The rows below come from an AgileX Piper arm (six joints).
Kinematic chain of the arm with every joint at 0, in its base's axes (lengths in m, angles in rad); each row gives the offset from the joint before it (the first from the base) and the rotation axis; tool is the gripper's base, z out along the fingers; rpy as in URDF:
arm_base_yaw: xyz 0 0 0.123 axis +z
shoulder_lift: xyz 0 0 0 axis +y
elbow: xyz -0.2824 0 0.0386 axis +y
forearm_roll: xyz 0.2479 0 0.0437 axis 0.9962 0 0.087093
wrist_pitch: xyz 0 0 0 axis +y
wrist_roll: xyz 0.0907 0 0.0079 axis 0.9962 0 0.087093
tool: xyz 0 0 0 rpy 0 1.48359 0
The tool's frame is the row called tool.
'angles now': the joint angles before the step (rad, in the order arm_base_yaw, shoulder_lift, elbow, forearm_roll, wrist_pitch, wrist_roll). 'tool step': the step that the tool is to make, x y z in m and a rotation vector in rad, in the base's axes. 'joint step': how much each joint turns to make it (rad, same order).
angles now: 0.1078, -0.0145, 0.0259, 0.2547, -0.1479, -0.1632
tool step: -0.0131, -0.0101, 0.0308, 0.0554, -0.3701, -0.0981
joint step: -0.0010, -0.0005, 0.0001, 0.0066, -0.3862, 0.0016
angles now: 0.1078, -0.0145, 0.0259, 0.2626, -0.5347, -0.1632
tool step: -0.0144, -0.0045, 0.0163, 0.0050, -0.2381, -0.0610
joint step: 0.0005, 0.0004, 0.0002, -0.0265, -0.2452, 0.0013
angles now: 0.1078, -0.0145, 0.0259, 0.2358, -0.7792, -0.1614
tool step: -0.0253, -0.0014, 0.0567, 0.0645, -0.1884, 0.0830
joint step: -0.0008, -0.0002, -0.1931, -0.0177, 0.0159, 0.1050
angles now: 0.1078, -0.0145, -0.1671, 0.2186, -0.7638, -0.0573
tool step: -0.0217, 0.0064, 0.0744, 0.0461, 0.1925, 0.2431
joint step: -0.0002, 0.0578, -0.3743, 0.0227, 0.5336, 0.1581
